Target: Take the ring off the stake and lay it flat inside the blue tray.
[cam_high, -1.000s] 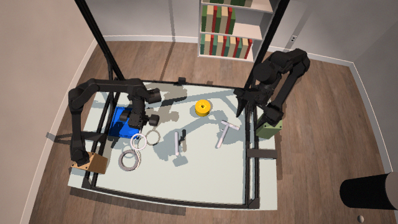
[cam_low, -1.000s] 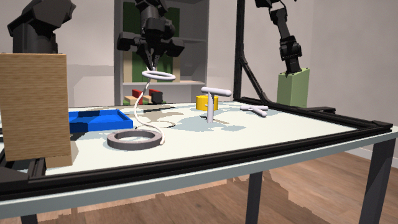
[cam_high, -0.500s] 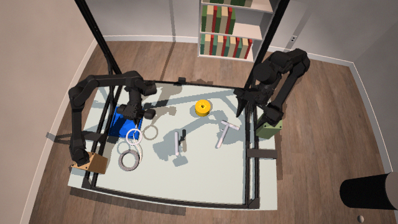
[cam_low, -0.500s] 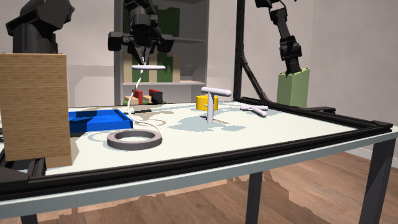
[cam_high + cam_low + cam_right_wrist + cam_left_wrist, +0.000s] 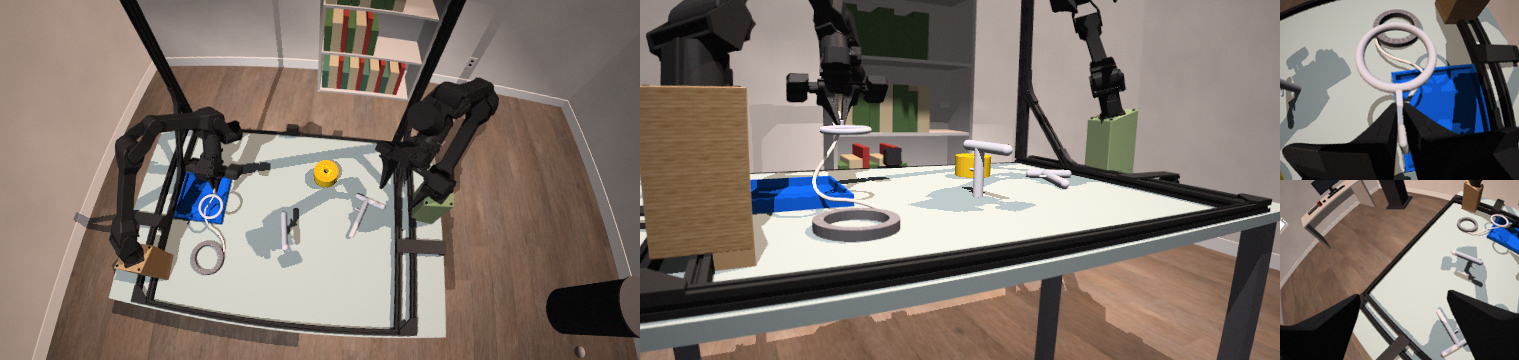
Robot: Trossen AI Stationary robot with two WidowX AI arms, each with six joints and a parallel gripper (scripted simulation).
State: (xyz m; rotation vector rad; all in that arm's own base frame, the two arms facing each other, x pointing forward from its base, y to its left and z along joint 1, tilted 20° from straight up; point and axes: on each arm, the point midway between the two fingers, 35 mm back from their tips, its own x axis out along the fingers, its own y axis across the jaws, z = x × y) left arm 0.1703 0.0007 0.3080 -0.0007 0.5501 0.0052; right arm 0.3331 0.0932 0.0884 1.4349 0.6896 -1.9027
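The blue tray lies 30 mm behind my right hand, 90 mm to the right of it and 150 mm below it.
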